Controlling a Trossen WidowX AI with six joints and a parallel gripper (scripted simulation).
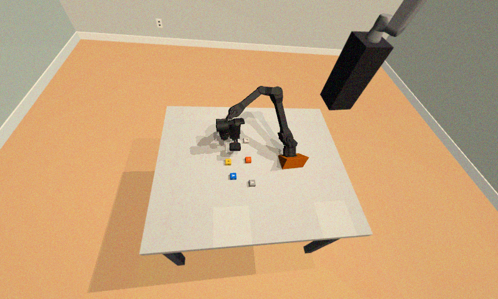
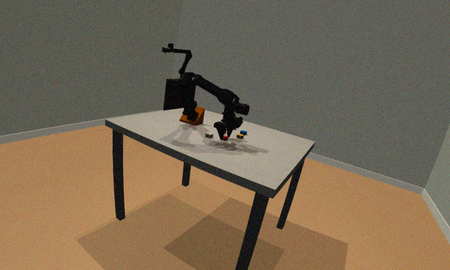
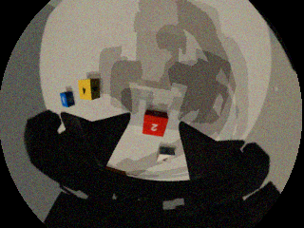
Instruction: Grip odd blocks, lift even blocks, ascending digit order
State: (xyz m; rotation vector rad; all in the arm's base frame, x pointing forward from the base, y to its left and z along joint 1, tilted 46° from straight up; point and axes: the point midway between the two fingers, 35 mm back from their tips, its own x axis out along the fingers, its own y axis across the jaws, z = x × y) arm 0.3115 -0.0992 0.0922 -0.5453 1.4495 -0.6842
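Right now my gripper tip is 1 cm past the red block. Also, from my gripper tip: orange block 7 cm behind, 11 cm to the left; white block 9 cm behind, 3 cm to the right; yellow block 5 cm ahead, 11 cm to the left.
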